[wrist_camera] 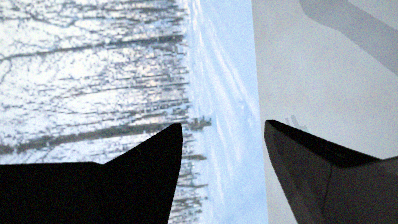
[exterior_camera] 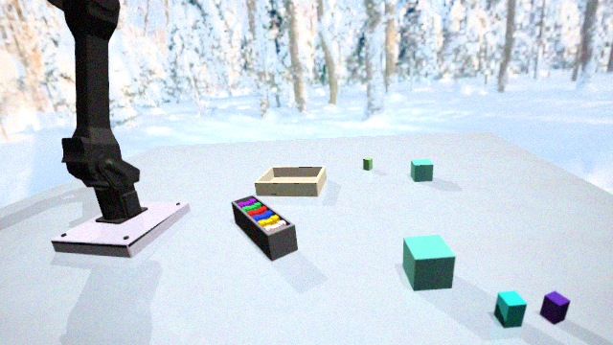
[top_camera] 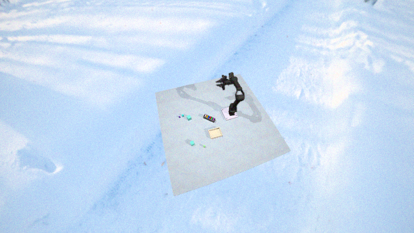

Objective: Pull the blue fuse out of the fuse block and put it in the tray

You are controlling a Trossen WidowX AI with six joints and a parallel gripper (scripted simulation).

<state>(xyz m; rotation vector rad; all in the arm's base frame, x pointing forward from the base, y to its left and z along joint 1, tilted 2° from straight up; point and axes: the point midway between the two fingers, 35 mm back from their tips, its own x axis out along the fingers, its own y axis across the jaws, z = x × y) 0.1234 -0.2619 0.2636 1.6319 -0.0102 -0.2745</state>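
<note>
The blue fuse is 270 mm below my gripper tip, 260 mm to the left of it and 130 mm ahead of it. From my gripper tip the other things lie so: large teal cube: 360 mm ahead, 270 mm below, 220 mm to the left; then red fuse: 280 mm to the left, 270 mm below, 120 mm ahead; then yellow fuse: 270 mm below, 250 mm to the left, 150 mm ahead.
</note>
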